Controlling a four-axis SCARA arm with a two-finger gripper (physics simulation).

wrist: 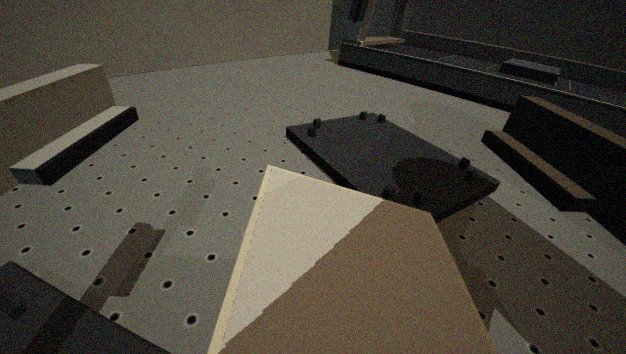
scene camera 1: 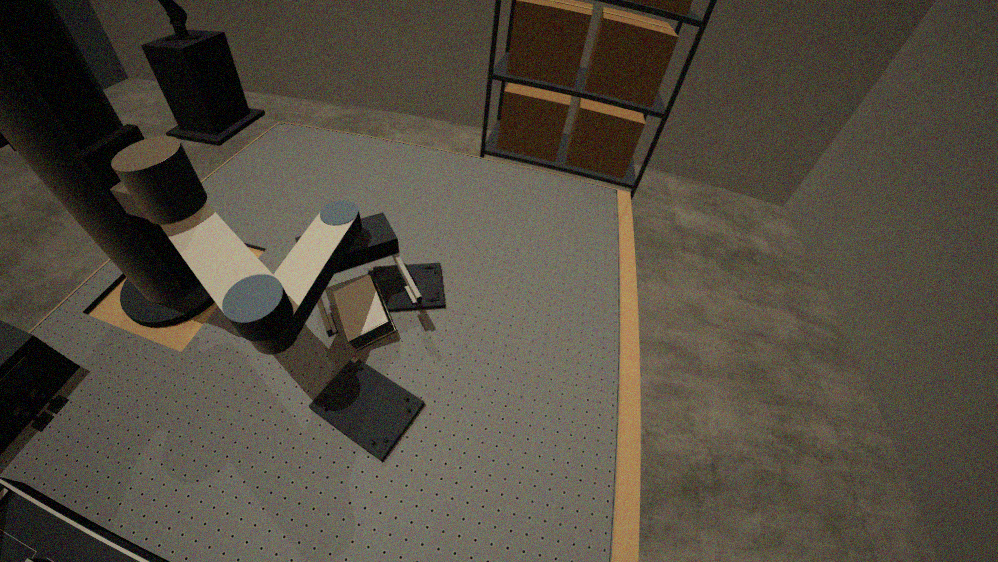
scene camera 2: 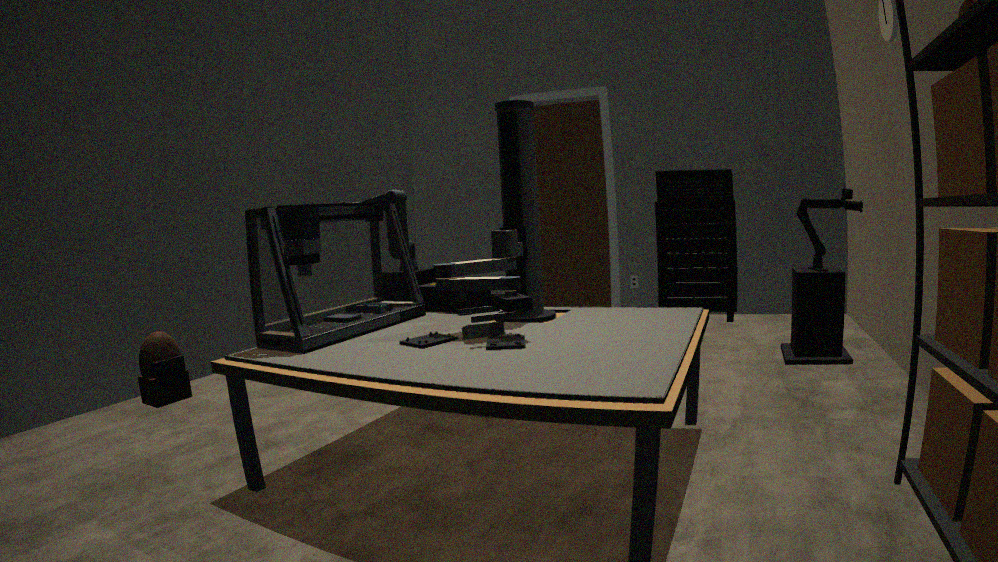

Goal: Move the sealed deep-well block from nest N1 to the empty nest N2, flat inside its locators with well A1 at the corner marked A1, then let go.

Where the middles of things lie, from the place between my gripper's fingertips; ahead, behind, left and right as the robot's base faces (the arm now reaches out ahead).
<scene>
I see my gripper 60 mm above the deep-well block (scene camera 1: 364, 315), 50 mm past it and 40 mm to the right of it.
</scene>
